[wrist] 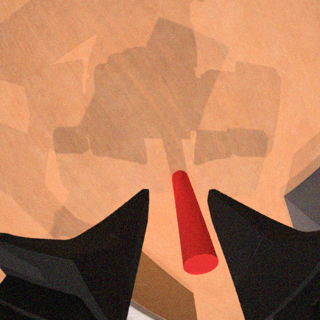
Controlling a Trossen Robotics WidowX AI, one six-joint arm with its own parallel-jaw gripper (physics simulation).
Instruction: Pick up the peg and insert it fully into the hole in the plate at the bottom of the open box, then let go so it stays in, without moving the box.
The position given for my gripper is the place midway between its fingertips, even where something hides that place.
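Observation:
There's a red peg (198,253) that I can see, and my gripper (178,195) is there too.

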